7 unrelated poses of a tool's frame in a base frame.
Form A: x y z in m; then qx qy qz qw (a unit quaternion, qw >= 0).
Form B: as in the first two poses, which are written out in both.
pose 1, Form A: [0.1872 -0.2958 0.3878 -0.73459 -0.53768 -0.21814 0.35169]
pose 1, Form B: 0.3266 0.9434 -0.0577 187.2; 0.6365 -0.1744 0.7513 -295.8; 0.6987 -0.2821 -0.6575 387.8; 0 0 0 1
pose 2, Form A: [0.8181 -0.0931 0.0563 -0.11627 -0.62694 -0.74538 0.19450]
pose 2, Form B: -0.8973 0.4357 -0.0705 818.1; -0.1442 -0.1382 0.9799 -93.1; 0.4172 0.8894 0.1869 56.3; 0 0 0 1
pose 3, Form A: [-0.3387 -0.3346 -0.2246 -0.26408 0.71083 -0.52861 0.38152]
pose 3, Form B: -0.5694 0.0279 0.8216 -338.7; -0.7788 0.3017 -0.5500 -334.6; -0.2632 -0.9530 -0.1500 -224.6; 0 0 0 1
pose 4, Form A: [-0.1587 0.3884 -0.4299 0.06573 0.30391 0.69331 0.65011]
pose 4, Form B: -0.1461 -0.8615 0.4863 -158.7; 0.9414 0.0300 0.3359 388.4; -0.3040 0.5069 0.8066 -429.9; 0 0 0 1
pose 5, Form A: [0.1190 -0.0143 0.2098 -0.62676 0.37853 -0.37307 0.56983]
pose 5, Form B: 0.4351 -0.0493 0.8990 119.0; -0.8997 -0.0640 0.4319 -14.3; 0.0363 -0.9967 -0.0722 209.8; 0 0 0 1
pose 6, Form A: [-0.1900 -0.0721 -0.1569 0.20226 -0.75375 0.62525 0.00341]
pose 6, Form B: -0.9182 -0.3092 0.2478 -190.0; -0.3006 0.1363 -0.9439 -72.1; 0.2581 -0.9412 -0.2181 -156.9; 0 0 0 1
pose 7, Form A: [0.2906 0.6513 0.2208 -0.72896 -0.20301 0.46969 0.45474]
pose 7, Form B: 0.4764 -0.1312 -0.8694 290.6; 0.7232 -0.5040 0.4723 651.3; -0.5001 -0.8537 -0.1452 220.8; 0 0 0 1
